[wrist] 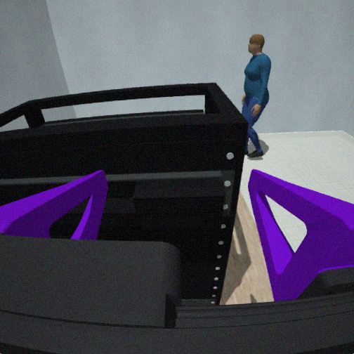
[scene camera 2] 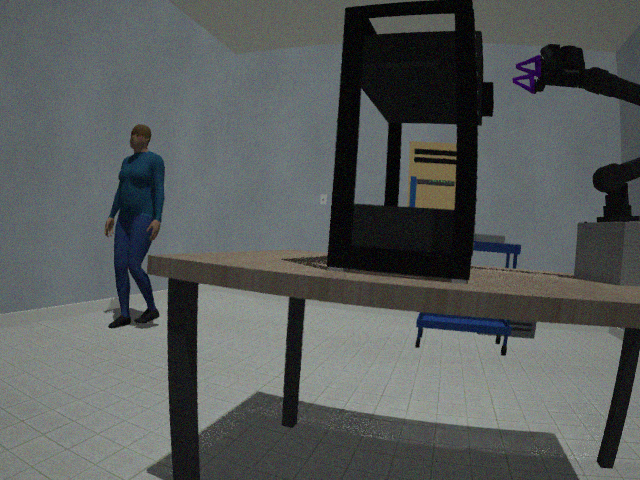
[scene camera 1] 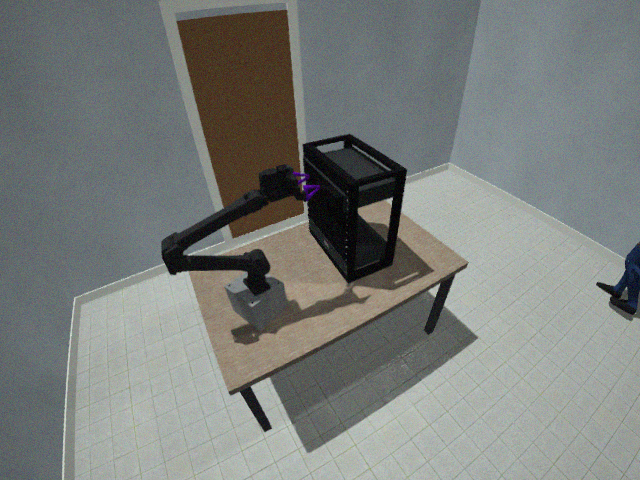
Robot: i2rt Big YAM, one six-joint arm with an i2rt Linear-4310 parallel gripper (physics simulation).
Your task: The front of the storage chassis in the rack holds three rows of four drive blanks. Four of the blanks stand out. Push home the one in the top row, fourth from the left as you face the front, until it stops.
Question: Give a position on a black rack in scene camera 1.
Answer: At 348, 179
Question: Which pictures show the black rack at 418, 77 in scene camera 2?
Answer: The wrist view, scene camera 2 and scene camera 1: all of them.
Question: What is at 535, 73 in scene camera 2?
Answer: The gripper.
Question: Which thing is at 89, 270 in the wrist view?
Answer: The gripper.
